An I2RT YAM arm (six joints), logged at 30 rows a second.
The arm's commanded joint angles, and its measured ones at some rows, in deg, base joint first. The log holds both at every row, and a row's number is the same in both.
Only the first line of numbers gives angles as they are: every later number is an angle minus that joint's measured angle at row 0.
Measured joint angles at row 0:
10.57, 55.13, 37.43, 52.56, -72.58, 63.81
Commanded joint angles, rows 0 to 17:
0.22, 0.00, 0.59, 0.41, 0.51, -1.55
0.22, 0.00, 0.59, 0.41, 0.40, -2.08
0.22, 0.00, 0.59, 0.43, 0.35, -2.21
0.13, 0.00, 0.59, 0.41, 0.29, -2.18
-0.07, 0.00, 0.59, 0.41, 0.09, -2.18
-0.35, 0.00, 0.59, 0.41, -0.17, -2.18
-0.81, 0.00, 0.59, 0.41, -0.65, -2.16
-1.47, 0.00, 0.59, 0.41, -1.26, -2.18
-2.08, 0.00, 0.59, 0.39, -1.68, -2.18
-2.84, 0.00, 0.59, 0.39, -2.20, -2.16
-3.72, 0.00, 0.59, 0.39, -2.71, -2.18
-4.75, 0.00, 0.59, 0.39, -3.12, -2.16
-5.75, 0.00, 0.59, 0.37, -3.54, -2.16
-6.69, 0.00, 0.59, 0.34, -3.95, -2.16
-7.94, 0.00, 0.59, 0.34, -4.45, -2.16
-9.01, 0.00, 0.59, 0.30, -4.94, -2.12
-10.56, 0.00, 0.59, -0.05, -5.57, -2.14
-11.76, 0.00, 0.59, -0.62, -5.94, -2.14
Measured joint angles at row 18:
-8.66, 0.35, -0.09, -0.20, -3.84, -1.33
